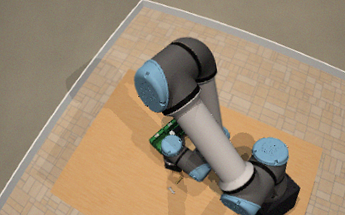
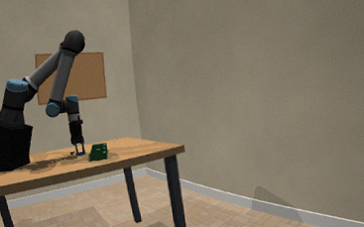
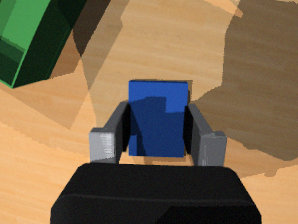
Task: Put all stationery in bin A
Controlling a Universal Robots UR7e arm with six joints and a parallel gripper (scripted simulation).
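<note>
My hand is 1 cm above the blue pad. The rest, counted from my hand: black block (12 cm to the right, 10 cm ahead); brass screw (6 cm behind, 5 cm to the left, 1 cm below); grey bolt (11 cm to the left, 5 cm behind, 1 cm below).
</note>
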